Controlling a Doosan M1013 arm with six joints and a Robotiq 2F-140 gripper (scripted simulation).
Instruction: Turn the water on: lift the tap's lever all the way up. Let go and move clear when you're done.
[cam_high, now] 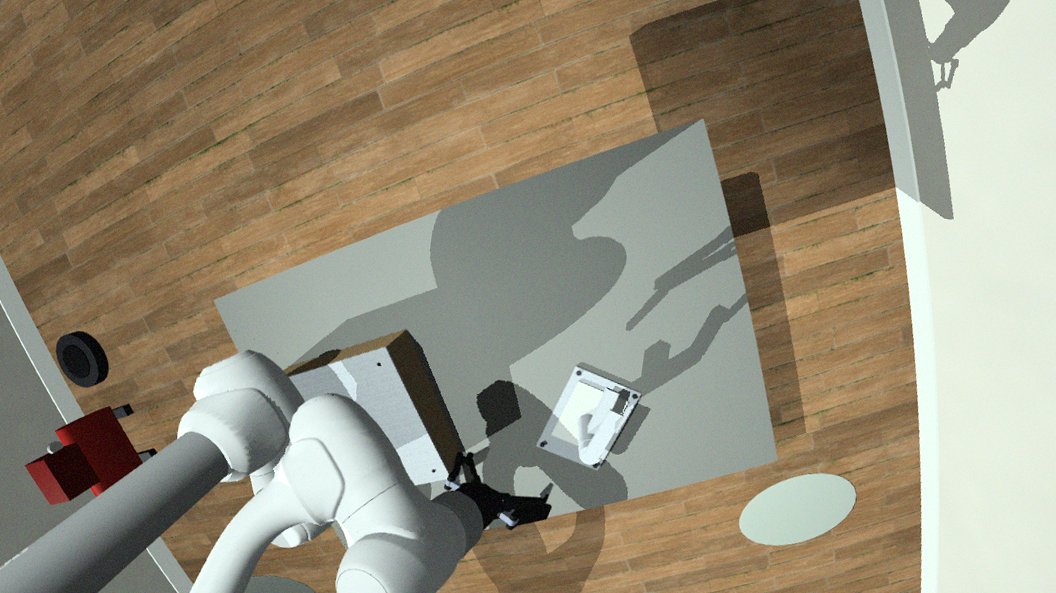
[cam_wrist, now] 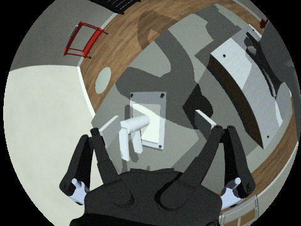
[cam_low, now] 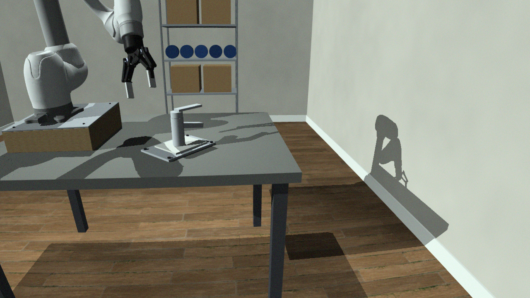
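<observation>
Now: the tap lever 180 mm ahead of my hand and 70 mm below it. The rest, counted from my hand: grey tap: 160 mm ahead, 20 mm to the right, 120 mm below.
</observation>
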